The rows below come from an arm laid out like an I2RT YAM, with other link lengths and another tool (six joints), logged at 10 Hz.
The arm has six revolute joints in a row. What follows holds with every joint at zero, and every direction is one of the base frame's. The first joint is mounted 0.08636 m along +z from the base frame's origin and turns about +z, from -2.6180 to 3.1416 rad. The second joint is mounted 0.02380 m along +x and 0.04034 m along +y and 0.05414 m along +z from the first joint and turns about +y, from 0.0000 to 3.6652 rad. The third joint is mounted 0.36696 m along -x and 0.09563 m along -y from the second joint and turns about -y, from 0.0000 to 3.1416 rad. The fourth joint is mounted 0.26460 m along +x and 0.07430 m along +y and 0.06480 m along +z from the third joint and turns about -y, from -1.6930 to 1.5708 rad. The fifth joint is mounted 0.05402 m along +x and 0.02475 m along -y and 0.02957 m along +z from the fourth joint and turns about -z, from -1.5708 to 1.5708 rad. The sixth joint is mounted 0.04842 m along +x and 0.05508 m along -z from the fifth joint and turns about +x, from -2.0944 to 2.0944 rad. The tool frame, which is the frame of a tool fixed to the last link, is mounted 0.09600 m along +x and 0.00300 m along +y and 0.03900 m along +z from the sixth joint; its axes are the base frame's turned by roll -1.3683, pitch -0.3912 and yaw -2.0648 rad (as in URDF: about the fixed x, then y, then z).
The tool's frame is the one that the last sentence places.
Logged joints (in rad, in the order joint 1, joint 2, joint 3, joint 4, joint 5, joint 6), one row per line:
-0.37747 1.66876 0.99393 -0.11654 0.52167 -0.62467
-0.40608 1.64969 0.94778 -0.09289 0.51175 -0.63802
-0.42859 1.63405 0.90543 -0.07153 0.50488 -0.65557
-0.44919 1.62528 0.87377 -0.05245 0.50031 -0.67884
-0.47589 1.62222 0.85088 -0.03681 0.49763 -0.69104
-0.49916 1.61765 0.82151 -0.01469 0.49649 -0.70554
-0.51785 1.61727 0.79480 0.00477 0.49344 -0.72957
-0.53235 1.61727 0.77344 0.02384 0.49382 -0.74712
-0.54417 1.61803 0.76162 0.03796 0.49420 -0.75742
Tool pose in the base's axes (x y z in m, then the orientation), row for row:
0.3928 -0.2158 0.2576 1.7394 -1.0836 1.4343
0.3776 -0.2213 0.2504 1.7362 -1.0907 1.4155
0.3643 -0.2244 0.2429 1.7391 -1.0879 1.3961
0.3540 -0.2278 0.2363 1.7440 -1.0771 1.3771
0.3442 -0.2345 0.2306 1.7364 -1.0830 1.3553
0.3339 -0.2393 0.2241 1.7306 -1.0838 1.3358
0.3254 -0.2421 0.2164 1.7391 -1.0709 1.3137
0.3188 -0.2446 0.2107 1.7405 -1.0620 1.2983
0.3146 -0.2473 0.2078 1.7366 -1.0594 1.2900
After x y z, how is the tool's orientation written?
As a rotation vector, in radians.
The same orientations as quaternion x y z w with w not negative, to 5 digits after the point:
0.66005 -0.41119 0.54428 0.31467
0.66036 -0.41484 0.53838 0.31934
0.66302 -0.41476 0.53226 0.32416
0.66672 -0.41177 0.52646 0.32979
0.66609 -0.41544 0.51990 0.33681
0.66606 -0.41712 0.51411 0.34361
0.67110 -0.41325 0.50694 0.34909
0.67333 -0.41085 0.50226 0.35434
0.67309 -0.41061 0.49999 0.35826

